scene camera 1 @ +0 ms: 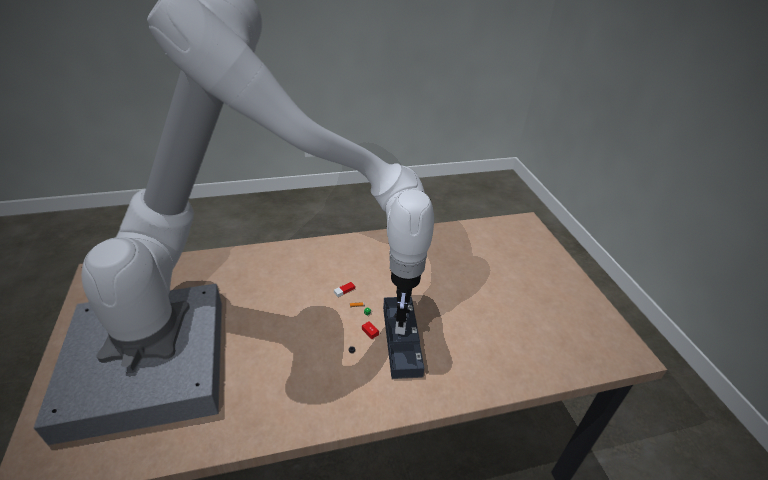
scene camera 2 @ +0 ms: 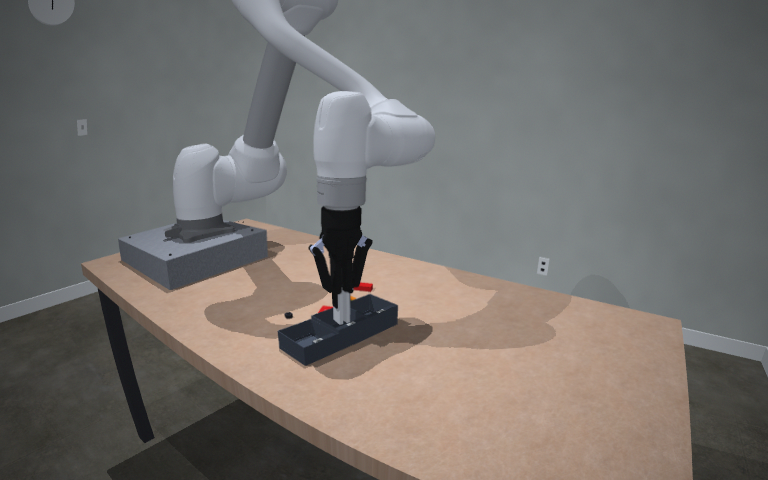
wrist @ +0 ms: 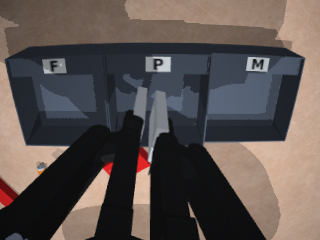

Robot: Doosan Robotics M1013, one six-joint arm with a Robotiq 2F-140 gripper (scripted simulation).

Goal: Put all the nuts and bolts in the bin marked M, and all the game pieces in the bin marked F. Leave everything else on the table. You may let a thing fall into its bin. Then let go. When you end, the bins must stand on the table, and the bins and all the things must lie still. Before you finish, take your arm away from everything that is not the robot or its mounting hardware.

Scene:
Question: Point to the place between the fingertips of my gripper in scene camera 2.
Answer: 341,320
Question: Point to a dark three-compartment bin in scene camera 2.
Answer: At 294,341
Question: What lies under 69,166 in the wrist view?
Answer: My gripper.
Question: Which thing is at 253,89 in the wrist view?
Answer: A dark three-compartment bin.

